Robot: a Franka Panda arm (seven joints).
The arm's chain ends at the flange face. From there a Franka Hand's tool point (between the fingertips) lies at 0.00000 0.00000 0.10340 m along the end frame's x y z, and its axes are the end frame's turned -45 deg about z.
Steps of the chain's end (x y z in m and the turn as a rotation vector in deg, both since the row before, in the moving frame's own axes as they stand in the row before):
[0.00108 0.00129 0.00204 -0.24 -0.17 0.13]
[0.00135 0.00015 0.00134 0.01 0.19 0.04]
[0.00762 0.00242 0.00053 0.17 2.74 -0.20]
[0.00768 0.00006 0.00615 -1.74 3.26 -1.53]
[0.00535 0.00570 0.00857 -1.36 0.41 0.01]
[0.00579 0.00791 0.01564 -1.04 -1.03 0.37]
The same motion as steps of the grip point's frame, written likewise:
[-0.00067 0.00176 0.00204 -0.05 -0.29 0.13]
[0.00110 0.00129 0.00134 -0.13 0.14 0.04]
[0.00739 0.01037 0.00041 -1.82 2.06 -0.20]
[0.00741 0.01182 0.00594 -3.54 1.07 -1.53]
[-0.00146 0.01007 0.00854 -1.25 -0.67 0.01]
[-0.00414 0.00969 0.01561 -0.01 -1.46 0.37]

